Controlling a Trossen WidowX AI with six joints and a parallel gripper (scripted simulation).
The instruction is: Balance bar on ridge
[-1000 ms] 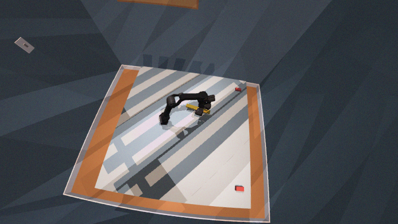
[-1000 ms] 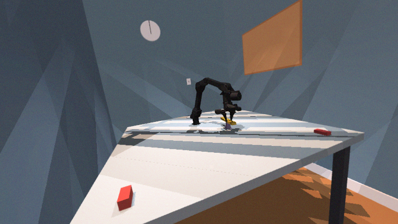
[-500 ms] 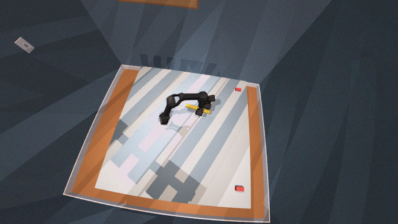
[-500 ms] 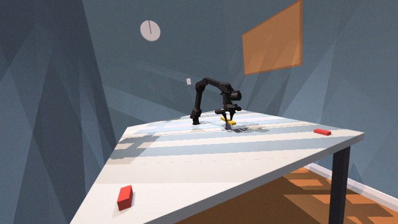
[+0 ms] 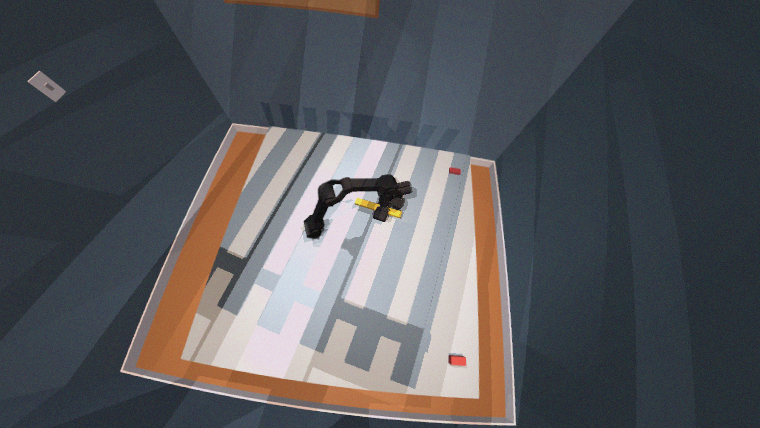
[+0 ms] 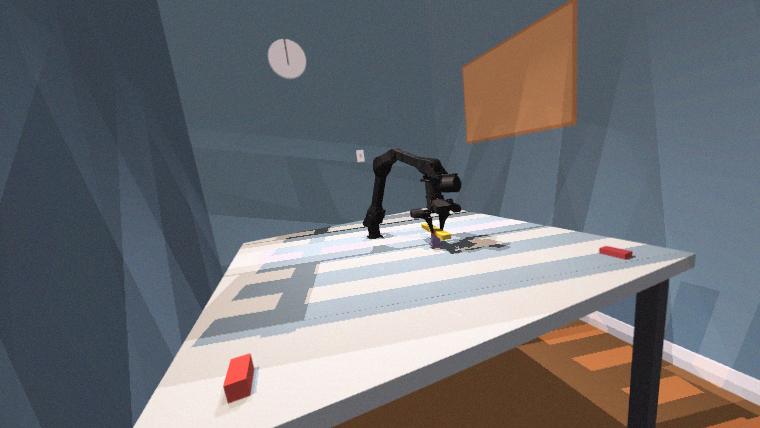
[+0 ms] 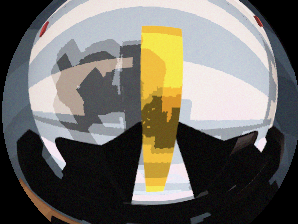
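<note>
The bar is 30 mm behind my gripper tip.
</note>
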